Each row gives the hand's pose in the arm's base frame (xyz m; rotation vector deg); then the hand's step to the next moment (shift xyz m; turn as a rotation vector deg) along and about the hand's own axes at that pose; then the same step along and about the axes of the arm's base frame.
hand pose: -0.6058 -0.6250 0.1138 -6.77 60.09 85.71
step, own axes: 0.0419 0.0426 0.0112 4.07 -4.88 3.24
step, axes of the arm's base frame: -0.0407 0.0451 0.0030 4.63 4.37 -3.20
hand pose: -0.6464 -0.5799 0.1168 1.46 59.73 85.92
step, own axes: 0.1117 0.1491 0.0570 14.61 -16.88 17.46
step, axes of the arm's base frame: -0.1129 0.1457 0.0632 19.44 19.15 -7.67
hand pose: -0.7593 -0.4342 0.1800 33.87 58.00 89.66
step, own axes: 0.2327 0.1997 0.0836 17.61 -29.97 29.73
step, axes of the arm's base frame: -0.0953 0.2456 0.1778 35.55 25.66 -13.03
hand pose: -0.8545 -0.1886 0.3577 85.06 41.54 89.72
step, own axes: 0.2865 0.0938 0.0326 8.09 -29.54 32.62
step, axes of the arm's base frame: 0.0301 0.1986 0.2272 37.81 16.81 -17.02
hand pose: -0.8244 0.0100 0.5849 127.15 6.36 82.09
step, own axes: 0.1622 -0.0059 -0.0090 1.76 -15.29 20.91
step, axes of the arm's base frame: 0.0654 0.0611 0.1357 22.01 6.47 -12.15
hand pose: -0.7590 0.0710 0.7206 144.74 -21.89 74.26
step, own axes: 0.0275 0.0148 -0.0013 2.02 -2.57 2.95
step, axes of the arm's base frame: 0.0093 -0.0162 0.0251 4.25 1.11 -0.31
